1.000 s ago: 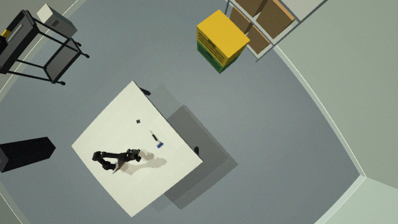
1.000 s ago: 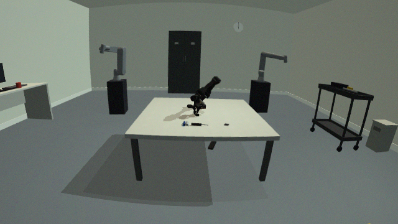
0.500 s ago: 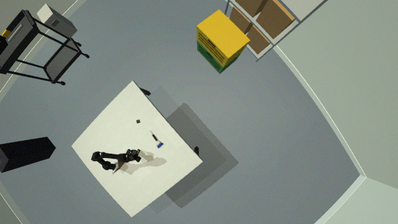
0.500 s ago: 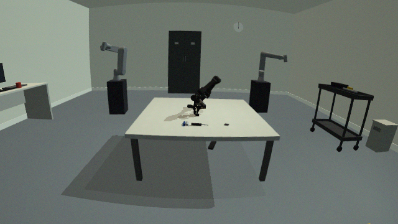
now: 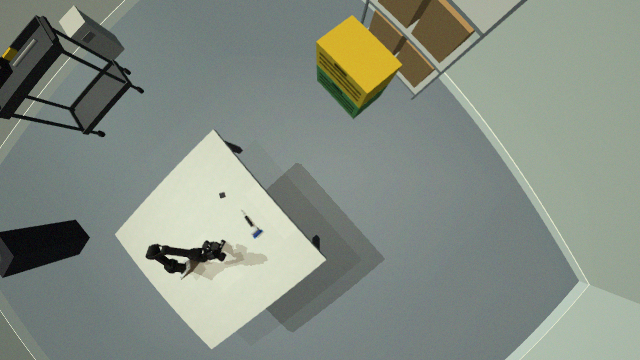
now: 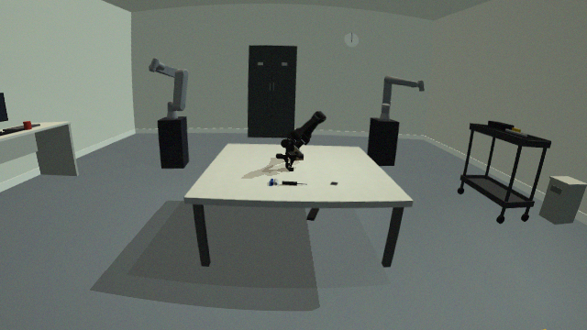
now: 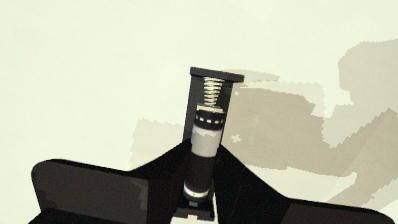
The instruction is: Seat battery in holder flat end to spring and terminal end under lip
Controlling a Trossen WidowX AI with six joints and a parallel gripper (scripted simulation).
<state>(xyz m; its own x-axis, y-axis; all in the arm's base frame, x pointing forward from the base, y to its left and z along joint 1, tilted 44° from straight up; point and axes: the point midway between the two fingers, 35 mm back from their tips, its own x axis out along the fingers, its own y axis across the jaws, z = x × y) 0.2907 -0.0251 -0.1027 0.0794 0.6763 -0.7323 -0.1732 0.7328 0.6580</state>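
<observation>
Now: gripper tip 10 mm below the battery. The rest, counted from my gripper tip: black piece 310 mm ahead, 250 mm to the left, 10 mm below.
</observation>
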